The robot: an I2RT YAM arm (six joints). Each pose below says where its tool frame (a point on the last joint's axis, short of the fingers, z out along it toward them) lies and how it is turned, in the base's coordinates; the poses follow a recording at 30 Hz.
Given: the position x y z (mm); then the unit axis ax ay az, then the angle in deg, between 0 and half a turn.
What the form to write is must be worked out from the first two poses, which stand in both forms.
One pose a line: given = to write
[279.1 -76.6 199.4 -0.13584 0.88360 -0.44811 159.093] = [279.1 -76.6 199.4 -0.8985 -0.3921 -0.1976 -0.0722 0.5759 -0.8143]
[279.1 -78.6 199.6 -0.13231 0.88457 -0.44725 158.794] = [279.1 -78.6 199.6 -0.8985 -0.3879 -0.2056 -0.0644 0.5797 -0.8123]
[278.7 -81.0 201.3 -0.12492 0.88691 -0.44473 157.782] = [278.7 -81.0 201.3 -0.8957 -0.3815 -0.2284 -0.0452 0.5891 -0.8068]
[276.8 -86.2 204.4 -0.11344 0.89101 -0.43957 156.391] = [276.8 -86.2 204.4 -0.8916 -0.3697 -0.2613 -0.0176 0.6051 -0.7960]
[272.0 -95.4 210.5 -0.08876 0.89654 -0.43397 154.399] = [272.0 -95.4 210.5 -0.8868 -0.3389 -0.3141 0.0362 0.6268 -0.7783]
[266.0 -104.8 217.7 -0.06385 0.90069 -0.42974 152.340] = [266.0 -104.8 217.7 -0.8780 -0.3079 -0.3664 0.0910 0.6441 -0.7595]
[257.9 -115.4 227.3 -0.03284 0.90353 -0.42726 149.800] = [257.9 -115.4 227.3 -0.8623 -0.2702 -0.4283 0.1596 0.6577 -0.7362]
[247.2 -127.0 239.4 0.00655 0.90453 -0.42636 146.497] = [247.2 -127.0 239.4 -0.8338 -0.2245 -0.5044 0.2462 0.6666 -0.7036]
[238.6 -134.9 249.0 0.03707 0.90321 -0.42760 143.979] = [238.6 -134.9 249.0 -0.8063 -0.1909 -0.5598 0.3120 0.6668 -0.6768]
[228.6 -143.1 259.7 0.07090 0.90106 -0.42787 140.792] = [228.6 -143.1 259.7 -0.7659 -0.1571 -0.6234 0.3839 0.6662 -0.6394]
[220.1 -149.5 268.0 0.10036 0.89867 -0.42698 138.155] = [220.1 -149.5 268.0 -0.7274 -0.1275 -0.6743 0.4422 0.6643 -0.6026]
